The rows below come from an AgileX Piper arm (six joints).
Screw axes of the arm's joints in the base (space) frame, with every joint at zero. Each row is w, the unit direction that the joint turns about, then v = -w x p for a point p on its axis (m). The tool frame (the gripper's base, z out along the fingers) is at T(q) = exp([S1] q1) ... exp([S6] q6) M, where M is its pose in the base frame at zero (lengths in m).
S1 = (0, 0, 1, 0, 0, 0)
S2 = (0, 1, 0, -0.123, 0, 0)
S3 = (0, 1, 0, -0.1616, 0, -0.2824)
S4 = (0.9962, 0, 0.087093, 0, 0.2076, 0)
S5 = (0, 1, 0, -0.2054, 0, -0.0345)
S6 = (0.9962, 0, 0.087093, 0, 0.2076, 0)
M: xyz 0.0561 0 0.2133 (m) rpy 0 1.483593 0 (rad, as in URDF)
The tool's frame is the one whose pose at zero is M.
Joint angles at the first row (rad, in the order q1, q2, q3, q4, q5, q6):
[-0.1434 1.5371 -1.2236 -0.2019 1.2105 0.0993]
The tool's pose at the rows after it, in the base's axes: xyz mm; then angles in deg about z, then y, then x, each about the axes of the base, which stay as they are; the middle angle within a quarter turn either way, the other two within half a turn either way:
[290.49 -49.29 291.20 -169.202 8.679 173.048]
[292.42 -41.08 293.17 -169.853 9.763 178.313]
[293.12 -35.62 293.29 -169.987 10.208 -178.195]
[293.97 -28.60 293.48 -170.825 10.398 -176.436]
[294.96 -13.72 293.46 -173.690 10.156 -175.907]
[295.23 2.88 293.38 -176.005 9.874 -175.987]
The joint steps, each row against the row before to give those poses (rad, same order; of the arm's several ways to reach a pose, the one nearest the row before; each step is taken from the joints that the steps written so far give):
[0.0055 0.0000 -0.0347 0.0973 0.0031 -0.0295]
[0.0000 0.0000 -0.0093 0.0988 0.0021 -0.0316]
[0.0000 0.0000 0.0000 0.0645 0.0010 -0.0141]
[0.0154 0.0000 0.0000 0.0296 0.0000 -0.0043]
[0.0505 0.0000 0.0000 0.0000 0.0008 0.0012]
[0.0599 0.0000 0.0000 -0.0125 0.0000 0.0225]

